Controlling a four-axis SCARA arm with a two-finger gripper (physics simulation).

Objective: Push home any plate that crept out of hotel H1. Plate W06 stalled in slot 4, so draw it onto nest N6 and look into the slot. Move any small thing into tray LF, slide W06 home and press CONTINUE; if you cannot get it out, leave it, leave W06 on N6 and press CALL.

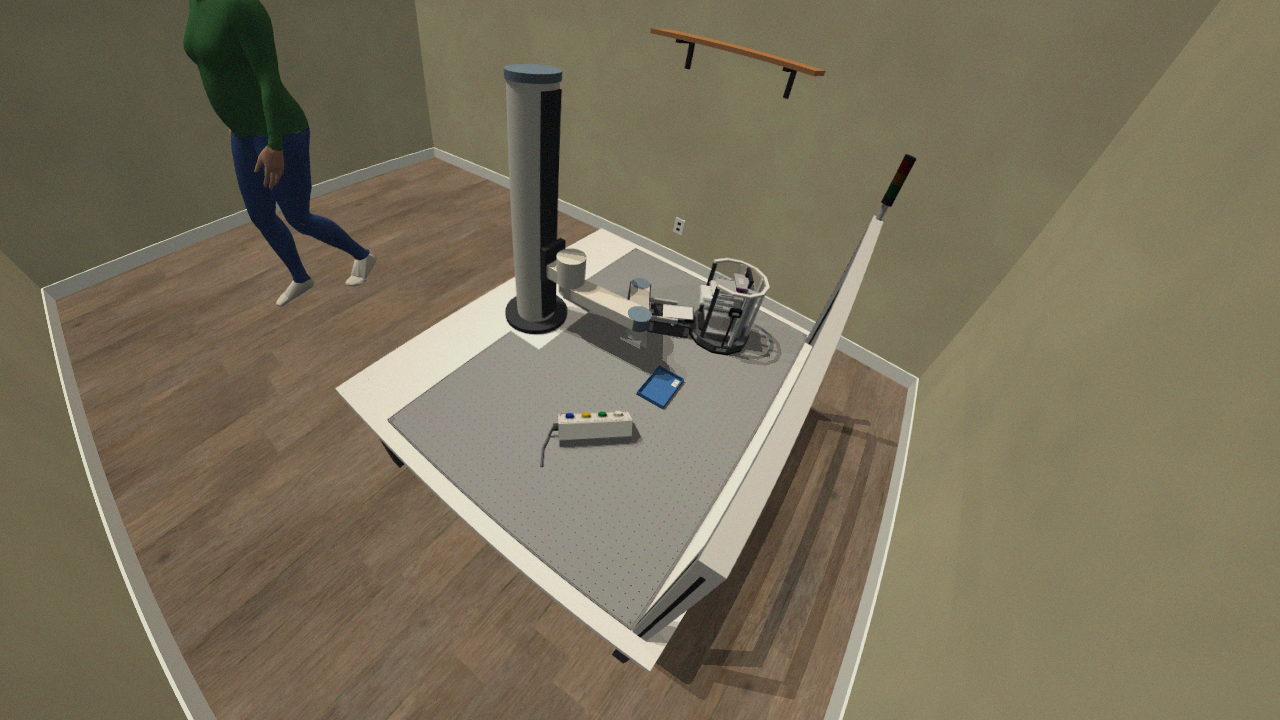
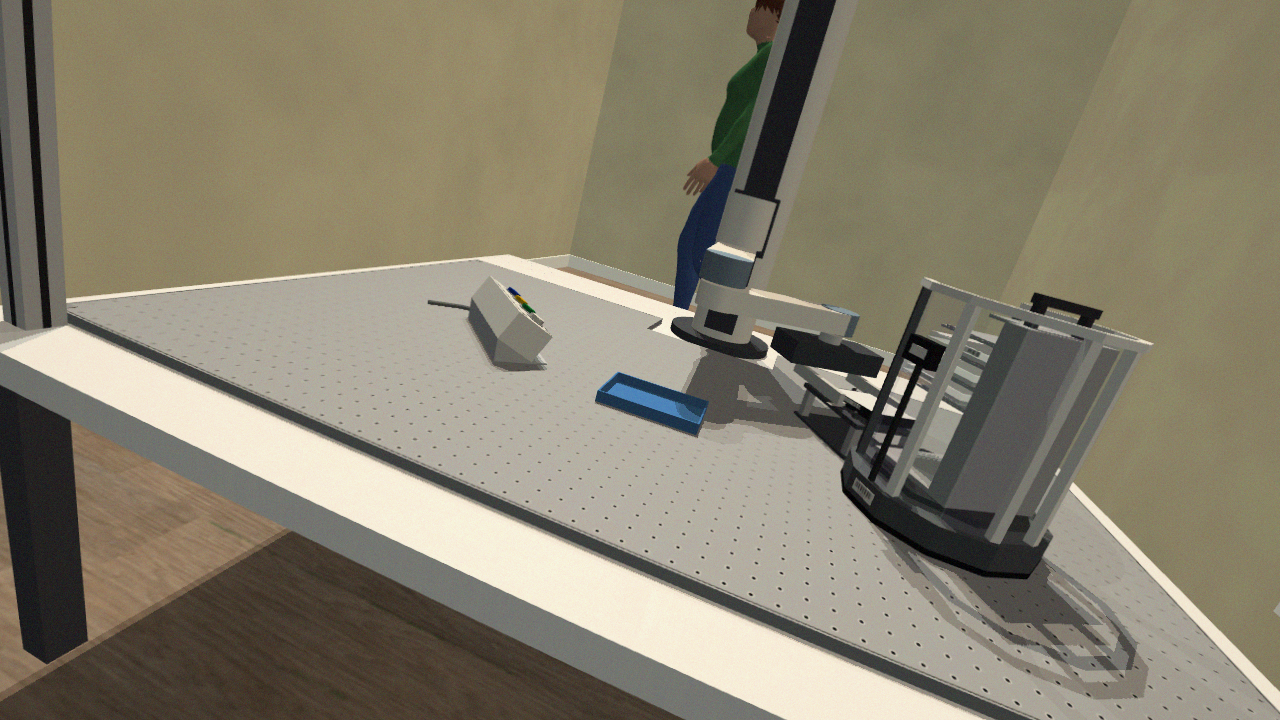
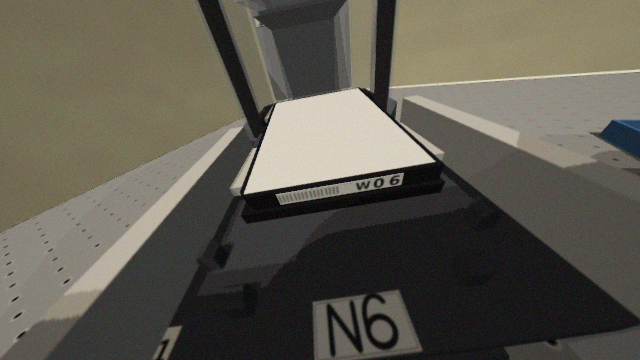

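Seen in the pictures: gripper, fingertip midpoint: (image 1: 677, 312) (image 2: 871, 404) (image 3: 324, 127); arm's base, origin of the base link: (image 1: 536, 313) (image 2: 718, 340).
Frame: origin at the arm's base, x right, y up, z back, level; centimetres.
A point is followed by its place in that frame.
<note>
Plate W06 (image 3: 325, 130) @[z -45.8, x -30.2, y 9.1 cm] (image 1: 677, 312) @[z -47.2, x -30.6, y 9.2 cm], white-topped with a dark edge and barcode label, lies level over the black nest N6 (image 3: 430, 270) @[z -40.2, x -24.6, y 7.3 cm]. My gripper (image 3: 324, 127) @[z -47.0, x -30.9, y 8.7 cm] (image 1: 682, 318) @[z -47.0, x -30.9, y 8.7 cm] is shut on plate W06, its light pads against both sides. Whether the plate rests on the nest is hard to tell. Hotel H1 (image 2: 948, 534) @[z -75.3, x -38.5, y 4.7 cm] (image 1: 716, 342) @[z -66.6, x -29.3, y 6.3 cm] (image 3: 310, 55) @[z -66.7, x -41.9, y 12.7 cm] stands just beyond the plate. Several other plates (image 2: 971, 351) show inside it; the inside of slot 4 is hidden. The blue tray LF (image 2: 651, 402) @[z -59.5, x 1.1, y 1.5 cm] (image 1: 659, 388) @[z -60.2, x 1.2, y 1.6 cm] (image 3: 627, 137) @[z -62.5, x -7.3, y 2.3 cm] lies nearby; no small object can be made out.
A button box (image 1: 595, 429) @[z -55.8, x 32.5, y 7.6 cm] (image 2: 519, 331) @[z -62.7, x 23.5, y 6.5 cm] with blue, yellow, green and white buttons and a cable stands near the tray. The arm's column (image 1: 532, 188) @[z -5.2, x 5.4, y 56.7 cm] rises at the table's side. A long panel (image 1: 796, 398) @[z -97.7, x 37.0, y 62.0 cm] borders the table. A person (image 1: 268, 107) (image 2: 744, 107) is behind the column.
</note>
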